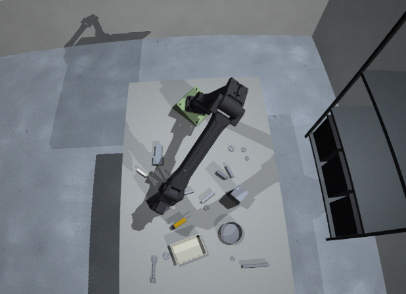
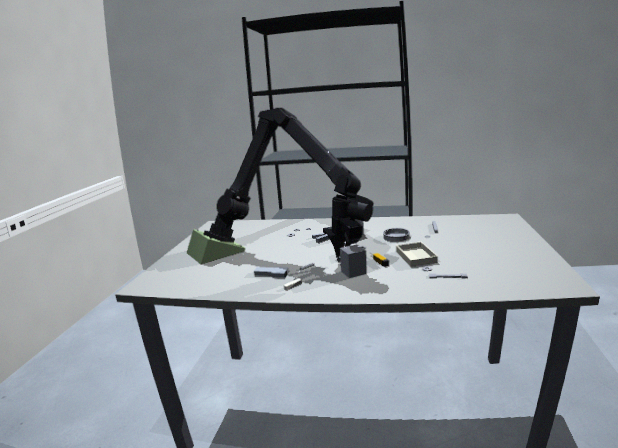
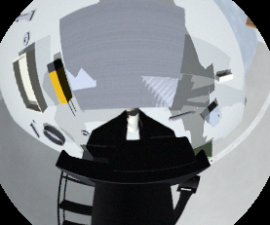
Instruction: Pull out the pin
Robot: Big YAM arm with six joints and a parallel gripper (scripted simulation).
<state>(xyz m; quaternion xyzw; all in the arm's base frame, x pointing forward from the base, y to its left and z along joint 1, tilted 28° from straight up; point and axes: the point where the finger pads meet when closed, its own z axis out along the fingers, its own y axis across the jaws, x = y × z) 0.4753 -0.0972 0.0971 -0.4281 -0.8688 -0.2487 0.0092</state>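
Right now the grey block is 5 cm to the right of my hand, 5 cm ahead of it and 1 cm above it. Also, from my hand: pale pin: 2 cm to the right, 2 cm ahead; then white bar: 18 cm to the right, 10 cm behind, 3 cm below; then shallow cream tray: 24 cm ahead, 9 cm to the left, 3 cm below.
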